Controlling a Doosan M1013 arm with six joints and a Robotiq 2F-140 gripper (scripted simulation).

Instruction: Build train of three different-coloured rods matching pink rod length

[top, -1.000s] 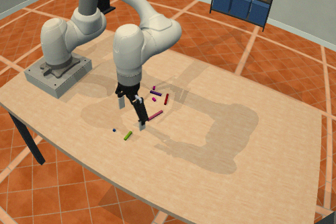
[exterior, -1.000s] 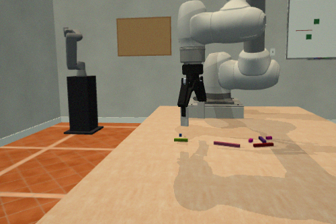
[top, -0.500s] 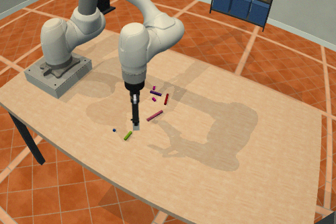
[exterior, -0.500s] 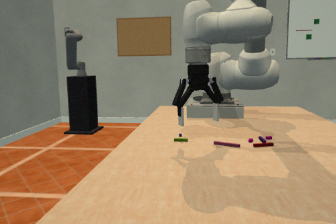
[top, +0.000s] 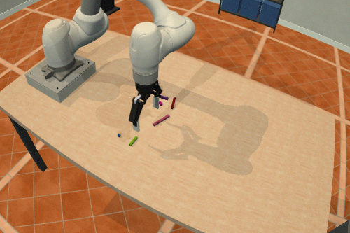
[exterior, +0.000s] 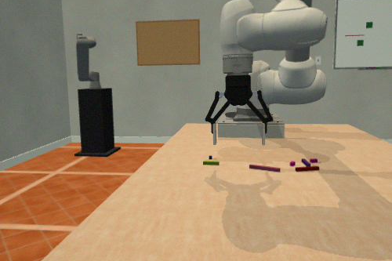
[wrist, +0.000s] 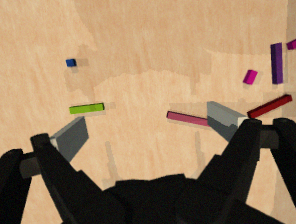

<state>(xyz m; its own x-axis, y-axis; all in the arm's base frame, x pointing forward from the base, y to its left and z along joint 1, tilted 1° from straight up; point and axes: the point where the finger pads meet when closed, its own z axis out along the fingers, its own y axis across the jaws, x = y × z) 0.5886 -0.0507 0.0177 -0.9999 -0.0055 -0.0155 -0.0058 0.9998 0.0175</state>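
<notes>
My hand is 8 cm past the blue rod, 10 cm to the left of it and 7 cm above it. From my hand the other things lie so: pink rod (3 cm ahead, 8 cm to the left, 7 cm below); lime rod (1 cm behind, 9 cm to the right, 7 cm below); red rod (2 cm ahead, 20 cm to the left, 7 cm below).
</notes>
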